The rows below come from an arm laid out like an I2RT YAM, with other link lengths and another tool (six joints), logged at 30 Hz.
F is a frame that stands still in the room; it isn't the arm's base.
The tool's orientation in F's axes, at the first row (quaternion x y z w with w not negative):
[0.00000 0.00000 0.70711 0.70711]
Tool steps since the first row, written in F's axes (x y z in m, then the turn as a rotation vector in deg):
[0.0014 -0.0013 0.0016 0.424 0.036 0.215]
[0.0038 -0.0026 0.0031 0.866 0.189 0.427]
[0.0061 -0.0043 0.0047 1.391 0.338 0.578]
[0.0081 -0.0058 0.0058 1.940 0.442 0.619]
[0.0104 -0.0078 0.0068 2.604 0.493 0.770]
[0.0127 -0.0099 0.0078 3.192 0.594 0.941]
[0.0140 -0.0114 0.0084 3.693 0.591 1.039]
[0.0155 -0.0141 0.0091 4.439 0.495 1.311]
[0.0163 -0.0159 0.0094 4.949 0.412 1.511]
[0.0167 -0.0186 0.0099 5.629 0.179 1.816]
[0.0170 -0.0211 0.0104 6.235 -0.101 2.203]
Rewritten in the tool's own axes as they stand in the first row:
[-0.0013 -0.0014 0.0016 0.036 -0.424 0.215]
[-0.0026 -0.0038 0.0031 0.189 -0.866 0.427]
[-0.0043 -0.0061 0.0047 0.338 -1.391 0.578]
[-0.0058 -0.0081 0.0058 0.442 -1.940 0.619]
[-0.0078 -0.0104 0.0068 0.493 -2.604 0.770]
[-0.0099 -0.0127 0.0078 0.594 -3.192 0.941]
[-0.0114 -0.0140 0.0084 0.591 -3.693 1.039]
[-0.0141 -0.0155 0.0091 0.495 -4.439 1.311]
[-0.0159 -0.0163 0.0094 0.412 -4.949 1.511]
[-0.0186 -0.0167 0.0099 0.179 -5.629 1.816]
[-0.0211 -0.0170 0.0104 -0.101 -6.235 2.203]

